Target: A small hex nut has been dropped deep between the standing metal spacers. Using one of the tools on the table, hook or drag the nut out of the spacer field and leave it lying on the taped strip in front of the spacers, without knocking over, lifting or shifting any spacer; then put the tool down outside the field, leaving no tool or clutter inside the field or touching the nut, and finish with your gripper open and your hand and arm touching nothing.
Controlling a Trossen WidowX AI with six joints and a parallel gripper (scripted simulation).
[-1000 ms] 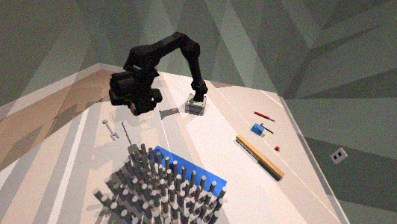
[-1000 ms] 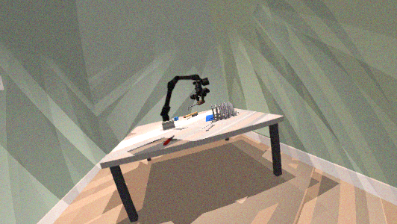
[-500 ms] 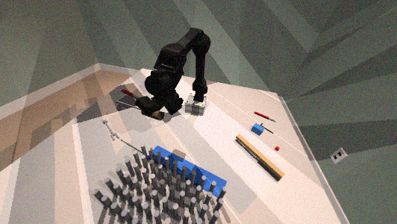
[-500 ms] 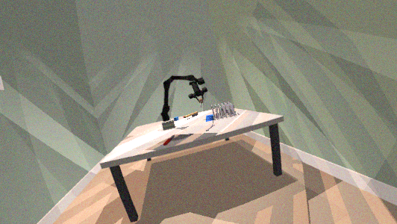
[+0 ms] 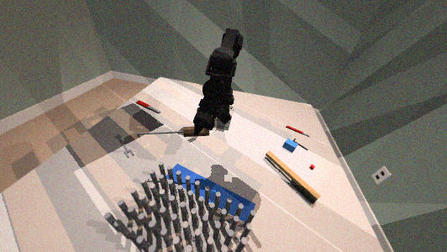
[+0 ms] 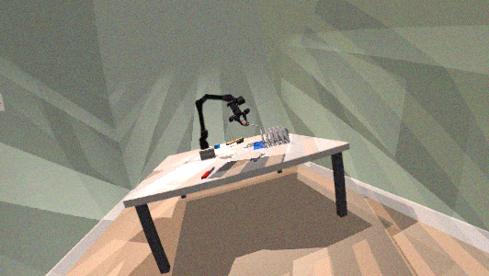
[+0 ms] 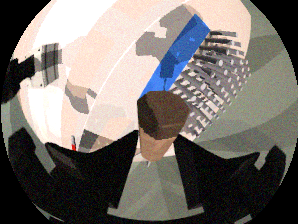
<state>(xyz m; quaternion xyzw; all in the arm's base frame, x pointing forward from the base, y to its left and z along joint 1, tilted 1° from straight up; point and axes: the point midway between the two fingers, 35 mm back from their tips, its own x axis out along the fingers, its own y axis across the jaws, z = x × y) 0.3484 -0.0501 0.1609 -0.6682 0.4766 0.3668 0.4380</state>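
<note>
Now: gripper tip 210 mm above the blue taped strip, 100 mm short of it and 80 mm to the right of it. Round my gripper tip: grey wrench (370 mm to the right, 210 mm below, 40 mm behind); then blue block (450 mm to the left, 230 mm behind, 190 mm below); then hook tool (100 mm to the right, 20 mm below, 20 mm ahead).
</note>
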